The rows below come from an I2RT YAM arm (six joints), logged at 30 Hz.
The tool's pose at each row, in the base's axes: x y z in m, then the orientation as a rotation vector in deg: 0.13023 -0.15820 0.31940 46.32 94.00 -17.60; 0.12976 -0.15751 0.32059 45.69 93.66 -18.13; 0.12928 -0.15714 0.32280 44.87 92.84 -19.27; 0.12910 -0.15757 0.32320 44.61 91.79 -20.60; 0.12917 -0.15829 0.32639 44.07 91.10 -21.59; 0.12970 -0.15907 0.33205 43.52 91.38 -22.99; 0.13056 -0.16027 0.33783 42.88 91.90 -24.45; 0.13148 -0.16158 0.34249 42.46 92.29 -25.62; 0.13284 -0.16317 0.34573 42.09 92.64 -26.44; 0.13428 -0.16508 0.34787 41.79 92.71 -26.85; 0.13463 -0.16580 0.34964 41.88 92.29 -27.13
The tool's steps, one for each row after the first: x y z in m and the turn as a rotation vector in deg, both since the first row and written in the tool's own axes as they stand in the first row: -0.00087 0.00047 -0.00107 -0.07 -0.61 -0.52; -0.00281 0.00093 -0.00219 0.12 -1.85 -1.30; -0.00333 0.00059 -0.00217 0.76 -3.17 -1.77; -0.00657 0.00086 -0.00246 1.04 -4.16 -2.37; -0.01218 0.00195 -0.00297 1.64 -4.37 -3.54; -0.01806 0.00298 -0.00301 2.25 -4.39 -4.89; -0.02292 0.00371 -0.00266 2.80 -4.39 -5.91; -0.02655 0.00420 -0.00146 3.14 -4.34 -6.69; -0.02926 0.00425 0.00026 3.24 -4.45 -7.11; -0.03118 0.00437 0.00053 3.45 -4.85 -7.06
